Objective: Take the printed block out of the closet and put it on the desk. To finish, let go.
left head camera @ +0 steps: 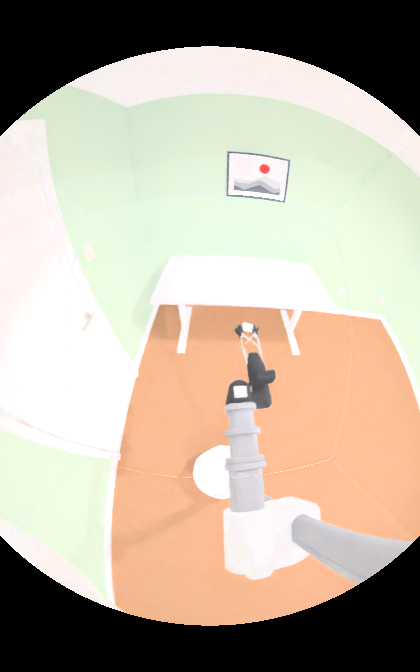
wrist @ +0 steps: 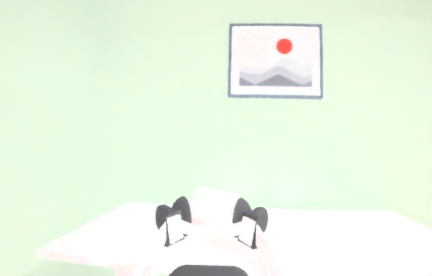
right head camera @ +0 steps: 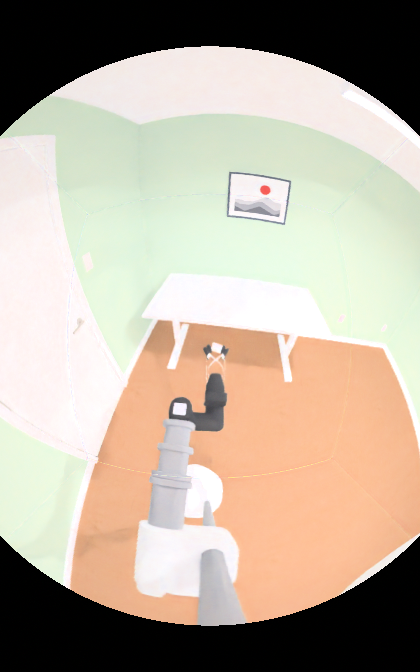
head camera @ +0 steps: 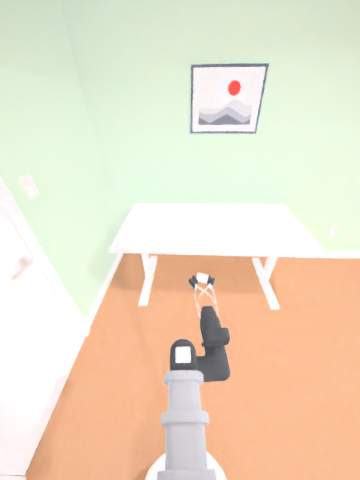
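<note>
The printed block is small and white and sits between my fingertips, slightly tilted. My gripper is shut on it, a dark pad on each side. The white desk stands against the far wall. In the head views my gripper shows in front of the desk's near edge, between its legs. In the wrist view the block overlaps the desk's far edge. The closet does not show.
A white door with a handle is in the left wall. A framed picture hangs above the desk. The desk's legs stand on the orange floor.
</note>
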